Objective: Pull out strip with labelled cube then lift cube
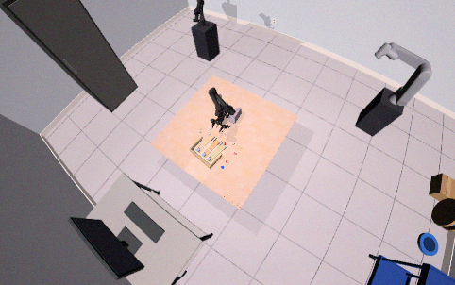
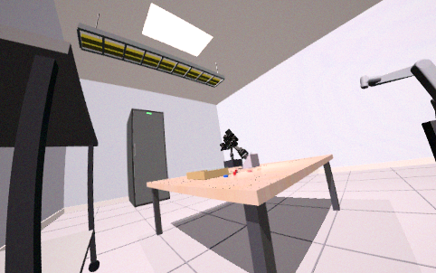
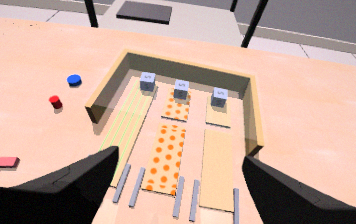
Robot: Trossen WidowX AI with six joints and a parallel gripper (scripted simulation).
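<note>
Now: gripper tip 20 cm above the tan block, 19 cm to the right of it and 5 cm past it. Round my gripper tip: pink block 27 cm to the left, 19 cm below, 3 cm ahead.
</note>
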